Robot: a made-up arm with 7 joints. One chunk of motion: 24 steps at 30 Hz.
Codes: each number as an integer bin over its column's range. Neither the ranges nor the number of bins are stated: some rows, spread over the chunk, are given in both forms.
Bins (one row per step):
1: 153 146 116 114 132 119
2: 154 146 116 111 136 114
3: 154 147 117 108 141 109
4: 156 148 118 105 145 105
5: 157 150 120 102 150 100
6: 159 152 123 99 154 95
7: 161 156 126 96 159 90
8: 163 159 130 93 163 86
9: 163 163 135 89 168 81
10: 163 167 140 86 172 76
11: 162 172 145 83 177 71
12: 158 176 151 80 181 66
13: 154 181 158 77 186 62
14: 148 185 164 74 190 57
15: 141 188 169 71 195 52
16: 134 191 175 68 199 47
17: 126 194 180 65 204 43
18: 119 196 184 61 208 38
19: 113 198 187 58 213 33
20: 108 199 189 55 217 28
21: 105 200 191 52 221 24
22: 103 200 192 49 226 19
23: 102 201 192 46 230 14
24: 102 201 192 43 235 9
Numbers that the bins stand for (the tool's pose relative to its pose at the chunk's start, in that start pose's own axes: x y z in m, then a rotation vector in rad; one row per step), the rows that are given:
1: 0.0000 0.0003 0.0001 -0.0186 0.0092 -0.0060
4: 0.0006 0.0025 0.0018 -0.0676 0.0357 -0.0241
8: 0.0020 0.0146 0.0122 -0.1331 0.0724 -0.0487
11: 0.0018 0.0289 0.0251 -0.1876 0.1009 -0.0681
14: -0.0010 0.0431 0.0415 -0.2366 0.1275 -0.0862
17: -0.0053 0.0530 0.0553 -0.2857 0.1560 -0.1044
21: -0.0094 0.0596 0.0648 -0.3565 0.1907 -0.1289
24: -0.0100 0.0607 0.0656 -0.4056 0.2192 -0.1484
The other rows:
2: 0.0002 0.0003 0.0001 -0.0349 0.0173 -0.0125
3: 0.0002 0.0014 0.0009 -0.0513 0.0275 -0.0189
5: 0.0008 0.0047 0.0035 -0.0840 0.0459 -0.0306
6: 0.0012 0.0069 0.0061 -0.1004 0.0540 -0.0371
7: 0.0016 0.0113 0.0087 -0.1167 0.0642 -0.0435
9: 0.0020 0.0190 0.0165 -0.1549 0.0826 -0.0552
10: 0.0020 0.0234 0.0208 -0.1712 0.0907 -0.0616
12: 0.0010 0.0333 0.0303 -0.2039 0.1091 -0.0746
13: 0.0002 0.0387 0.0363 -0.2203 0.1193 -0.0798
15: -0.0024 0.0464 0.0458 -0.2530 0.1376 -0.0927
16: -0.0037 0.0497 0.0510 -0.2693 0.1458 -0.0992
18: -0.0067 0.0552 0.0587 -0.3075 0.1642 -0.1108
19: -0.0078 0.0574 0.0613 -0.3238 0.1744 -0.1173
20: -0.0088 0.0585 0.0631 -0.3402 0.1825 -0.1238
22: -0.0098 0.0596 0.0656 -0.3729 0.2009 -0.1354
23: -0.0100 0.0607 0.0656 -0.3893 0.2090 -0.1419

